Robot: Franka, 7 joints.
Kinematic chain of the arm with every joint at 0, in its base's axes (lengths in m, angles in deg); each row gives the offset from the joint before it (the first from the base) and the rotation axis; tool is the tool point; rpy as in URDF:
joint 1: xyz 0 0 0.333 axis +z
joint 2: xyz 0 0 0 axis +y
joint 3: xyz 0 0 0.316 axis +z
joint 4: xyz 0.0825 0 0 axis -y
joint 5: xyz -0.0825 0 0.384 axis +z
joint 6: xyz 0 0 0 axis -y
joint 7: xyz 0.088 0 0 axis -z
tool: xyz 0 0 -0.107 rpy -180 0 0
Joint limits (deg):
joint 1: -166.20..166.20
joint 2: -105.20..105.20
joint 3: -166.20..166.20
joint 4: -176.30..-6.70
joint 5: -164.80..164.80
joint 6: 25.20..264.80
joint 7: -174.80..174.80
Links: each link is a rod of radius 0.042 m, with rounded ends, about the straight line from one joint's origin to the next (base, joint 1, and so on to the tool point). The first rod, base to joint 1, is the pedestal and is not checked.
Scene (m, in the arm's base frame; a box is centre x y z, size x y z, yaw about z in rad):
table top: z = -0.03
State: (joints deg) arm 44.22 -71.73 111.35 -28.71 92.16 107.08 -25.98
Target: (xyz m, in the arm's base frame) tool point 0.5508 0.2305 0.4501
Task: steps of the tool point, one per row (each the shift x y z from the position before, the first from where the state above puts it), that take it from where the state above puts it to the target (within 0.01 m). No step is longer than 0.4 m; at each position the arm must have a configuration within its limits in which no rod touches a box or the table.
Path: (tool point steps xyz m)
1: -0.0574 0.3216 0.1780
2: 0.1332 0.3335 0.1531
3: 0.3046 0.2417 0.0778
4: 0.3839 0.0728 -0.0312
5: 0.3330 -0.1056 -0.1412
6: 0.1723 -0.2170 -0.2155

